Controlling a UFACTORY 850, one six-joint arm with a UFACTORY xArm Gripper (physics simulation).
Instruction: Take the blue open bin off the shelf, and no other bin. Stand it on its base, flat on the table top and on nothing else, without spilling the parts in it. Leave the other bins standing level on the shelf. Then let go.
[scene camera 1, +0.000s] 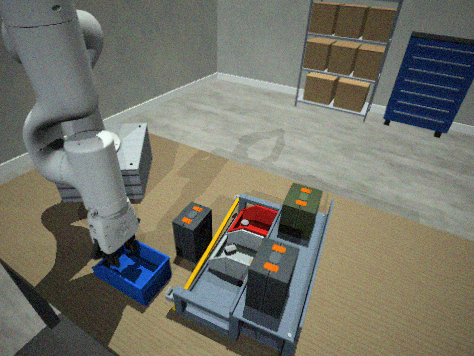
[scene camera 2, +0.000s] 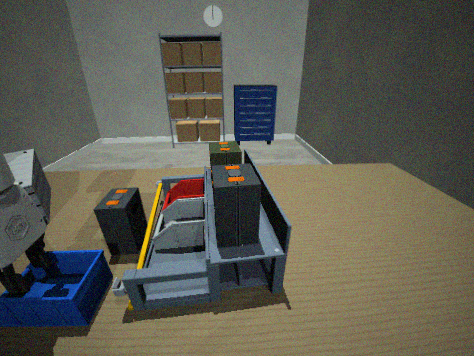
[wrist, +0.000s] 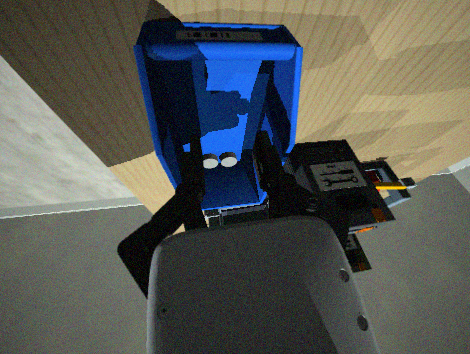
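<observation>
The blue open bin stands upright on its base on the wooden table top, apart from the shelf. Two white round parts lie inside it in the wrist view. My gripper is partly open, its fingers reaching down within the bin's walls, with nothing held between them. A red bin and two grey bins stand level on the grey-blue shelf. The fingertips' exact height above the bin floor is hard to tell.
A dark case stands between the blue bin and the shelf's yellow bar. Another dark case and a green case stand on the shelf unit. A grey stack stands behind the arm.
</observation>
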